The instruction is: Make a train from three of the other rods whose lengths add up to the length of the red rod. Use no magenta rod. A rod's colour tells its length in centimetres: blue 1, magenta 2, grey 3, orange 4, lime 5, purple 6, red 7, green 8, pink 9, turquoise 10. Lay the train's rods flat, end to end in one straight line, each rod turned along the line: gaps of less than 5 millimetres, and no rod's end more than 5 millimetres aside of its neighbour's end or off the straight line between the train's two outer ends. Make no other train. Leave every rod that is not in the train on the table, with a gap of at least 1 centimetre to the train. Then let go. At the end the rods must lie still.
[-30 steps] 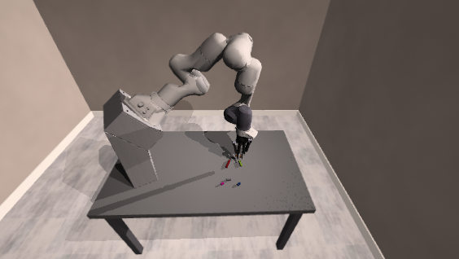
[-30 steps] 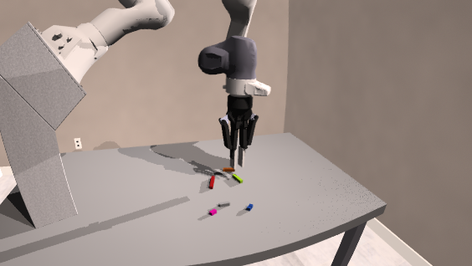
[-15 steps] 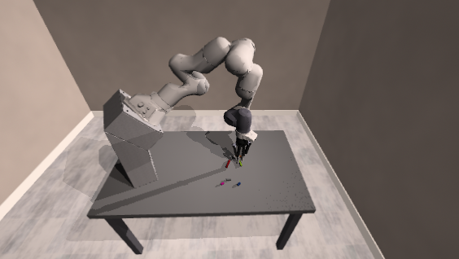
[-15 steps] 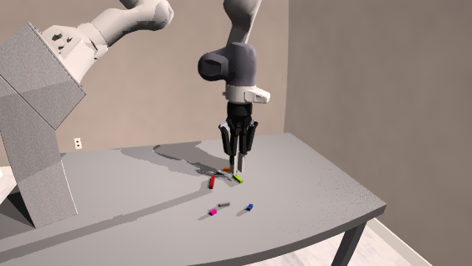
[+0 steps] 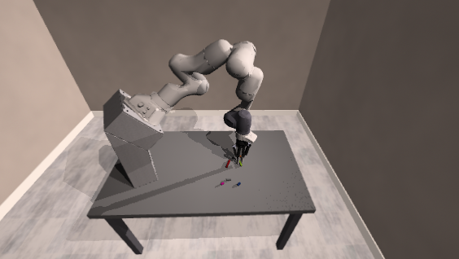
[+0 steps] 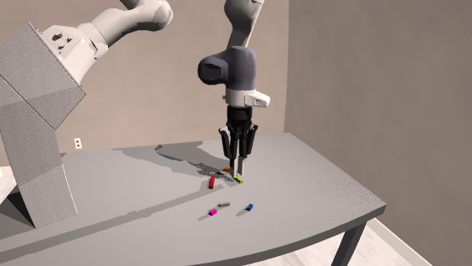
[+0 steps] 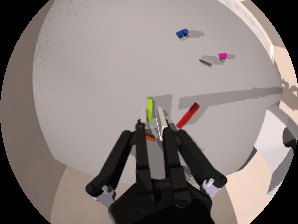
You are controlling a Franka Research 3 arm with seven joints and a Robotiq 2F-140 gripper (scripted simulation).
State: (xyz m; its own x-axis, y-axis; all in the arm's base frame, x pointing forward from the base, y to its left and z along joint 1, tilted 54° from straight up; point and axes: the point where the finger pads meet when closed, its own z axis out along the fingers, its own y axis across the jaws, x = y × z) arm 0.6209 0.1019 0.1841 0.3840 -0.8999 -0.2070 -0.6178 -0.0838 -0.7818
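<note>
My hand is 50 mm above the lime rod. The rest, counted from my hand: grey rod (160 mm to the right, 50 mm below, 30 mm behind); then orange rod (60 mm to the left, 50 mm below, 30 mm behind); then red rod (80 mm behind, 50 mm below, 30 mm to the right).
</note>
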